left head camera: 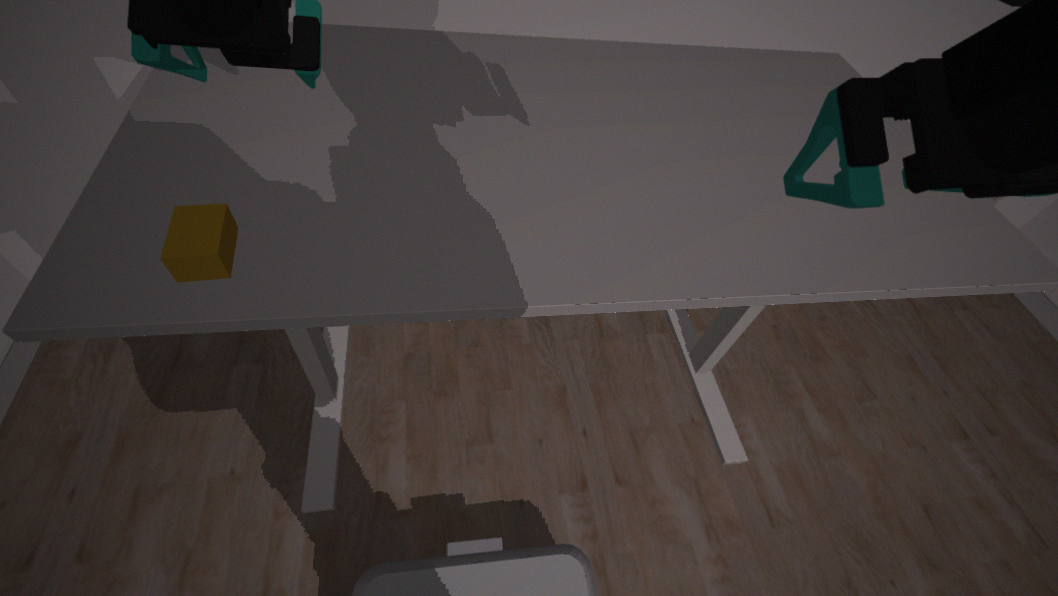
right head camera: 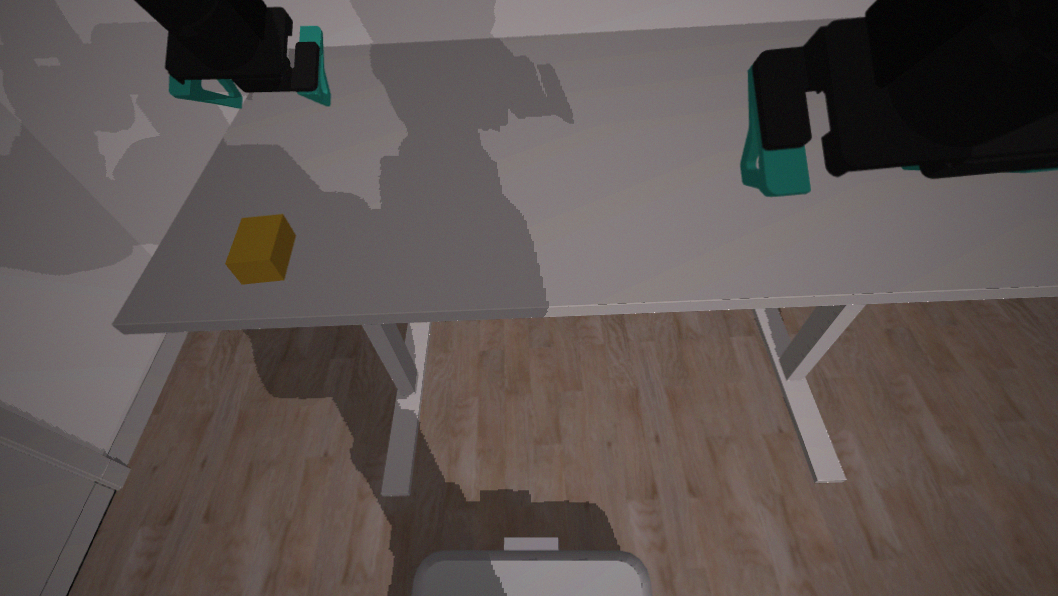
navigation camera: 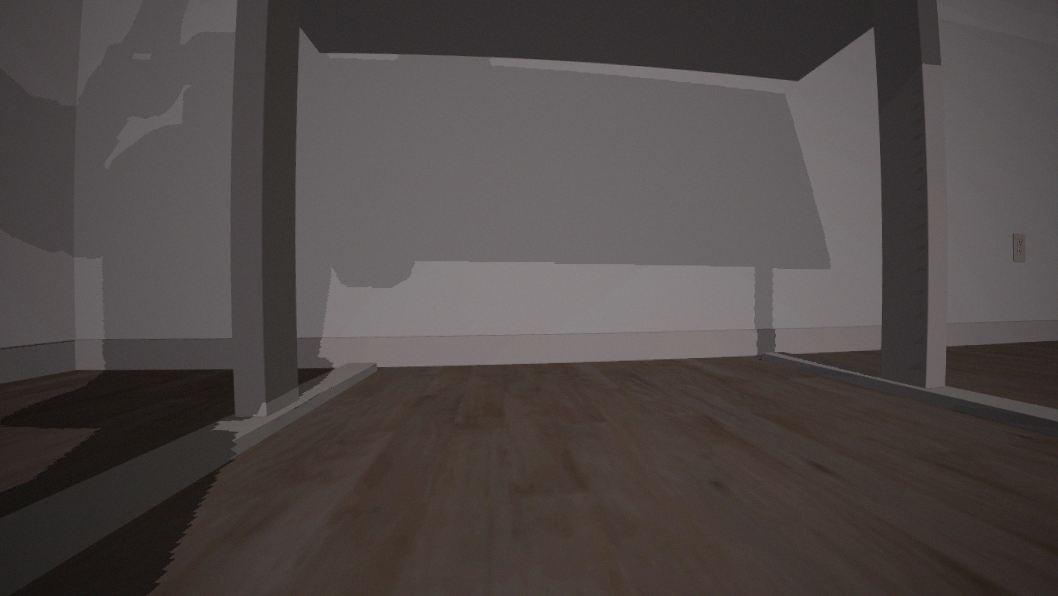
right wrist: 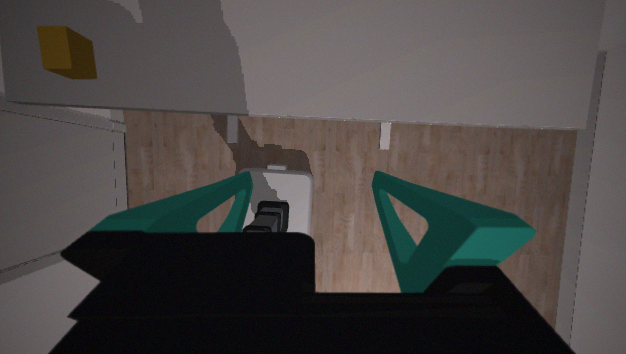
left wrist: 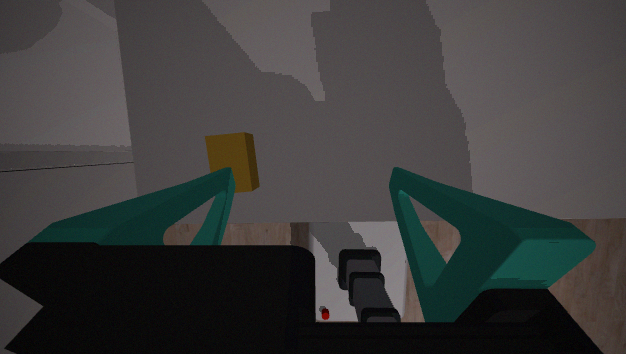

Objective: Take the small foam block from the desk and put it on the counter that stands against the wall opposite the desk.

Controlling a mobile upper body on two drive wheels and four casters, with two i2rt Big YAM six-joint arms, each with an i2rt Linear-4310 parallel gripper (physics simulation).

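Frame: origin at the left arm's base, x ahead, y left, z up, level; metres.
Seen in the pictures: left gripper, fingertip midpoint: (left head camera: 260, 79) (right head camera: 285, 101) (left wrist: 312, 176); right gripper, fingertip midpoint: (left head camera: 846, 182) (right head camera: 822, 166) (right wrist: 312, 177).
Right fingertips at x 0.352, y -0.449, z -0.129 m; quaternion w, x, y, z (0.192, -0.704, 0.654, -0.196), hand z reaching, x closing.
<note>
A point is followed by its place in that frame.
The small foam block (left head camera: 196, 233) @(z -0.415, x 0.581, y 0.133 m) (right head camera: 259, 240) @(z -0.415, x 0.582, y 0.128 m) (left wrist: 232, 155) @(z -0.415, x 0.600, y 0.130 m) (right wrist: 55, 47) @(z -0.415, x 0.588, y 0.134 m) is a yellow box lying on the grey-white desk (left head camera: 629, 185) @(z -0.460, x 0.741, y -0.484 m) (right head camera: 629, 192) @(z -0.460, x 0.713, y -0.409 m) (left wrist: 360, 140) @(z -0.460, x 0.626, y -0.071 m) (right wrist: 400, 60) @(z -0.460, x 0.656, y -0.671 m), near its front left corner. My left gripper (left head camera: 259, 81) @(z -0.215, x 0.595, y 0.006 m) (right head camera: 284, 104) @(z -0.215, x 0.595, y 0.006 m) (left wrist: 312, 176) @(z -0.215, x 0.595, y 0.006 m) is open and empty, raised above the desk's left part; in the head views it appears above the block in the picture. In the left wrist view its left fingertip overlaps the block's lower part. My right gripper (left head camera: 895, 196) (right head camera: 858, 185) (right wrist: 312, 177) @(z -0.129, x 0.352, y -0.449 m) is open and empty over the desk's right part. The opposite counter is not identifiable.
The white robot base (left head camera: 518, 577) @(z -1.150, x 0.262, y -0.314 m) (right head camera: 570, 577) @(z -1.150, x 0.266, y -0.312 m) (right wrist: 300, 195) @(z -1.150, x 0.156, y -0.403 m) stands in front of the desk. Desk legs (left head camera: 322, 459) (navigation camera: 262, 222) @(z -1.081, x 0.820, y 0.163 m) (navigation camera: 910, 222) @(z -1.054, x 0.879, y -1.030 m) stand on long floor feet. A white wall (navigation camera: 592, 303) @(z -1.227, x 1.301, y -0.477 m) is behind the desk, and another wall closes off the left side.
</note>
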